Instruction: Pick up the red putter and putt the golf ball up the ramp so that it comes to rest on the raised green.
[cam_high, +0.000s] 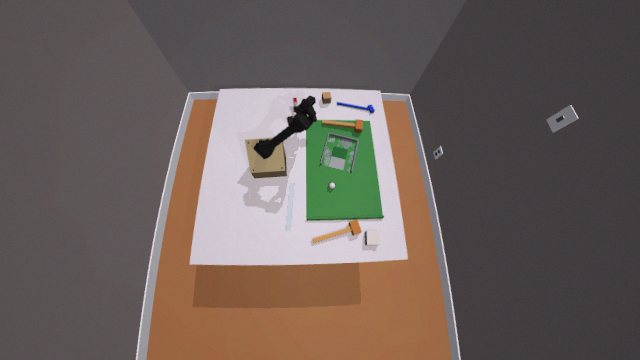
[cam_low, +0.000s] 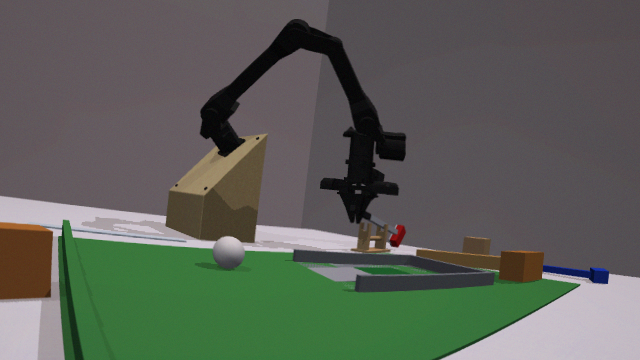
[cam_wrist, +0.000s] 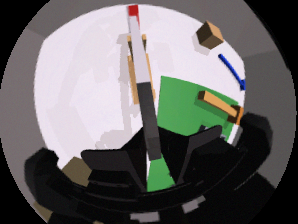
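Now: gripper tip 30 mm past the small wooden stand, 90 mm to the right of it and 40 mm above it. Round my gripper tip: green mat: 290 mm ahead, 240 mm to the right, 70 mm below; brown cube: 160 mm ahead, 300 mm to the left, 40 mm below; red putter: 40 mm behind, 120 mm to the left.
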